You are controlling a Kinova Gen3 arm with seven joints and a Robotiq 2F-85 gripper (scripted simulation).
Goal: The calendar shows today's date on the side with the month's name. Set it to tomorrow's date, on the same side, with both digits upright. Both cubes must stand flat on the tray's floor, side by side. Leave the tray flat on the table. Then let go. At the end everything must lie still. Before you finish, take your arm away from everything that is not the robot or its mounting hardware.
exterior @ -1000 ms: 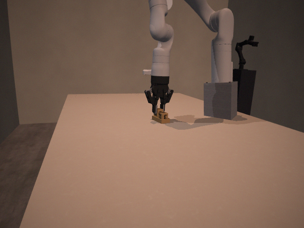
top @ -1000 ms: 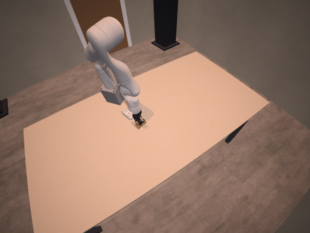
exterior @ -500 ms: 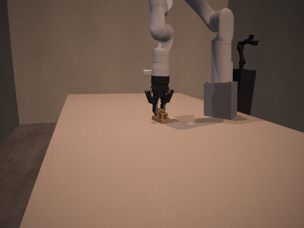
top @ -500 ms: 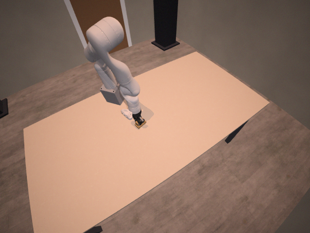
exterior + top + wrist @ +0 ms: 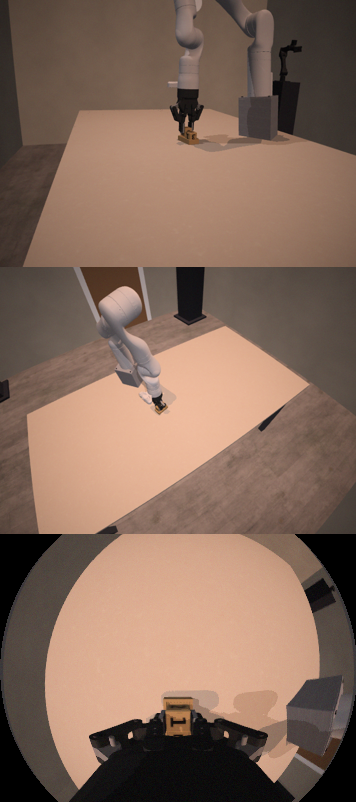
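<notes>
Right now my hand is 20 mm to the right of the wooden tray and 40 mm above it.
</notes>
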